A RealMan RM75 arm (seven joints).
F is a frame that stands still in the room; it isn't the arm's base.
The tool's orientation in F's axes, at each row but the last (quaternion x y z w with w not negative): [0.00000, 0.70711, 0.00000, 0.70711]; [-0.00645, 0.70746, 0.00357, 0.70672]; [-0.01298, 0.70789, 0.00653, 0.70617]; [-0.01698, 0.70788, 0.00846, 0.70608]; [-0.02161, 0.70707, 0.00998, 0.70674]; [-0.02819, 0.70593, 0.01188, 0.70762]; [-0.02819, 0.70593, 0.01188, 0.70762]
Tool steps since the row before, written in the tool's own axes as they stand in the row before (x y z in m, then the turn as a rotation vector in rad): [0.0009, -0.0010, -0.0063, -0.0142, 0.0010, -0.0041]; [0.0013, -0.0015, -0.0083, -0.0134, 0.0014, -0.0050]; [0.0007, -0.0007, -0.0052, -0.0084, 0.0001, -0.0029]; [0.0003, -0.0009, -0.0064, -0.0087, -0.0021, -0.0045]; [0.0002, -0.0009, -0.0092, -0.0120, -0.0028, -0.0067]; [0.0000, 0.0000, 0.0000, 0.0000, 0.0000, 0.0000]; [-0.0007, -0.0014, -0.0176, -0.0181, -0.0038, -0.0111]
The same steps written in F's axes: [-0.0063, -0.0010, -0.0009, -0.0041, 0.0010, 0.0142]; [-0.0083, -0.0016, -0.0013, -0.0050, 0.0014, 0.0134]; [-0.0052, -0.0008, -0.0007, -0.0029, 0.0001, 0.0084]; [-0.0064, -0.0011, -0.0003, -0.0044, -0.0022, 0.0087]; [-0.0092, -0.0013, -0.0002, -0.0066, -0.0029, 0.0120]; [0.0000, 0.0000, 0.0000, 0.0000, 0.0000, 0.0000]; [-0.0175, -0.0024, 0.0007, -0.0109, -0.0040, 0.0182]
